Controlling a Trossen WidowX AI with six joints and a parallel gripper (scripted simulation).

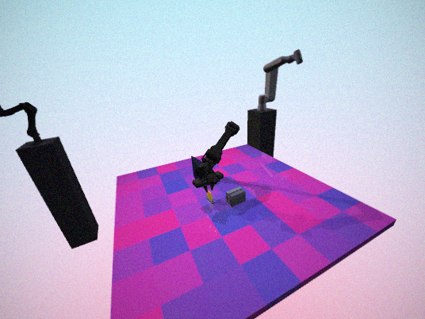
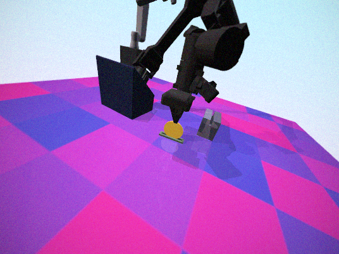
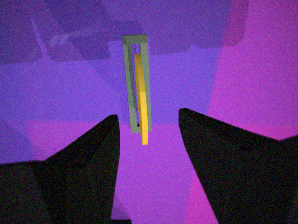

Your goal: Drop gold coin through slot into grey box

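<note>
The gold coin is 4 cm below my gripper tip.
</note>
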